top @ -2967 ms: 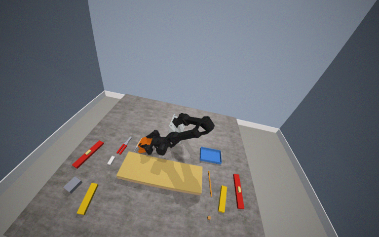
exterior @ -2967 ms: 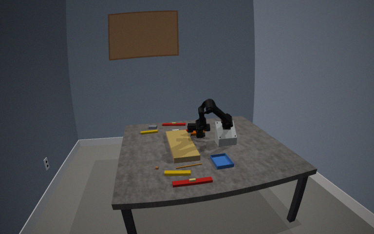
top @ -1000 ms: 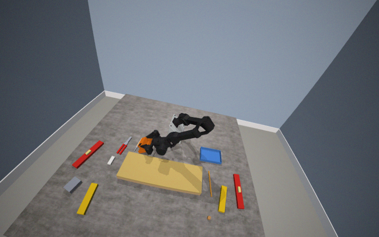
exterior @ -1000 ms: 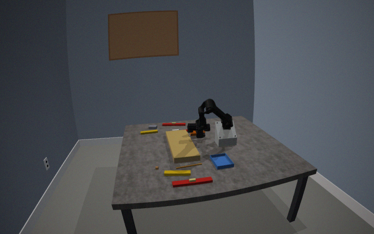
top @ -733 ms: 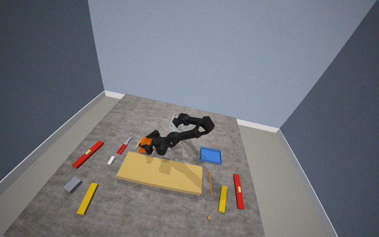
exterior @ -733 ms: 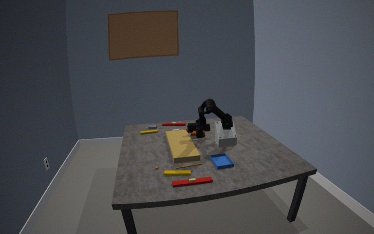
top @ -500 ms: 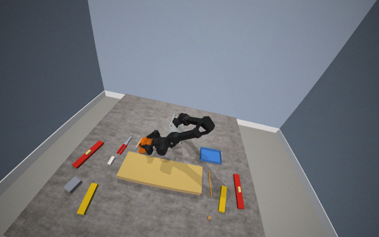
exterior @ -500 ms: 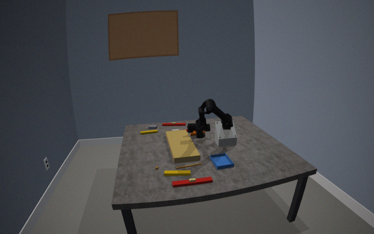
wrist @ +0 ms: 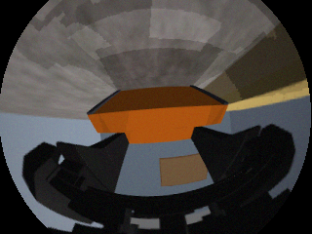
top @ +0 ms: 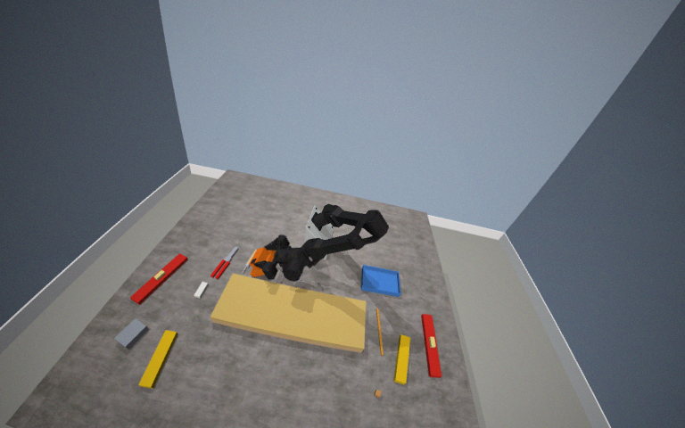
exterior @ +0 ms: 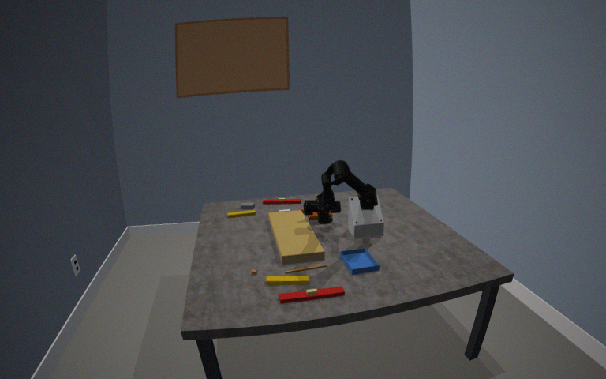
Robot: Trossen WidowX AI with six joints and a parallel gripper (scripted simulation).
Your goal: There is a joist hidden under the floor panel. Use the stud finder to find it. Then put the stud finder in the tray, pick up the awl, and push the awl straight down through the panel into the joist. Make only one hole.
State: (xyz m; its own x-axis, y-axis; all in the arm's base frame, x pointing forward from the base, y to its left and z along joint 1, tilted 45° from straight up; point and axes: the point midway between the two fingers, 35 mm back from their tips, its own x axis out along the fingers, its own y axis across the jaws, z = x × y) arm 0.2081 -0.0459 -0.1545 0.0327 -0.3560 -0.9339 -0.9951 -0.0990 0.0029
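The orange stud finder lies 10 mm below my gripper tip and 10 mm ahead of it. Round my gripper tip: wooden-handled tool: 50 mm below, 40 mm to the right, 10 mm ahead; then grey block: 400 mm ahead, 240 mm to the right, 50 mm below; then white piece: 180 mm ahead, 140 mm to the right, 60 mm below.
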